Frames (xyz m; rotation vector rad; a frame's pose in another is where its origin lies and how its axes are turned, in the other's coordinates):
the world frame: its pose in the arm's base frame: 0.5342 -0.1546 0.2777 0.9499 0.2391 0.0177
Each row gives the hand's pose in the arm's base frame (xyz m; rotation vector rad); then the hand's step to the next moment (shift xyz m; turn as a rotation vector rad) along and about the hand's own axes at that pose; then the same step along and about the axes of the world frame.
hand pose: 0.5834 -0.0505 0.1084 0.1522 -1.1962 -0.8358
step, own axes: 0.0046 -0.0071 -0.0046 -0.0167 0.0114 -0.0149
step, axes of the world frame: 0.0003 -0.0070 0.0066 0.0203 -0.0005 -0.0148
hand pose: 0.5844 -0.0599 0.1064 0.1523 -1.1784 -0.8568
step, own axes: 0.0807 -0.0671 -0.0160 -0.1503 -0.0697 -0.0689
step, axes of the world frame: -0.0268 -0.0468 0.0914 0.0440 -0.1253 -0.1207
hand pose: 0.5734 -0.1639 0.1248 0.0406 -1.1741 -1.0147
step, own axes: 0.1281 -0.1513 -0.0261 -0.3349 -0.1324 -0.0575
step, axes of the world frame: -0.0948 -0.1103 0.1372 0.0363 -0.2076 -0.2976
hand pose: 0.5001 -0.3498 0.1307 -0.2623 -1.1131 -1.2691
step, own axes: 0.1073 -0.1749 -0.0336 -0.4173 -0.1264 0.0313
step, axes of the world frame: -0.1568 -0.1033 0.0894 0.0229 -0.1574 -0.4072
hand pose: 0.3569 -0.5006 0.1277 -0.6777 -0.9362 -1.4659
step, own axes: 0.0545 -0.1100 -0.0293 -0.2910 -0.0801 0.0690
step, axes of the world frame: -0.1184 -0.0322 0.0297 0.0185 -0.0655 -0.3020
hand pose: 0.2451 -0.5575 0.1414 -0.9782 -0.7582 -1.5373
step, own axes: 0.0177 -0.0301 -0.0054 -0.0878 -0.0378 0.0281
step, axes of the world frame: -0.0343 0.0048 0.0072 -0.0058 -0.0126 -0.0987
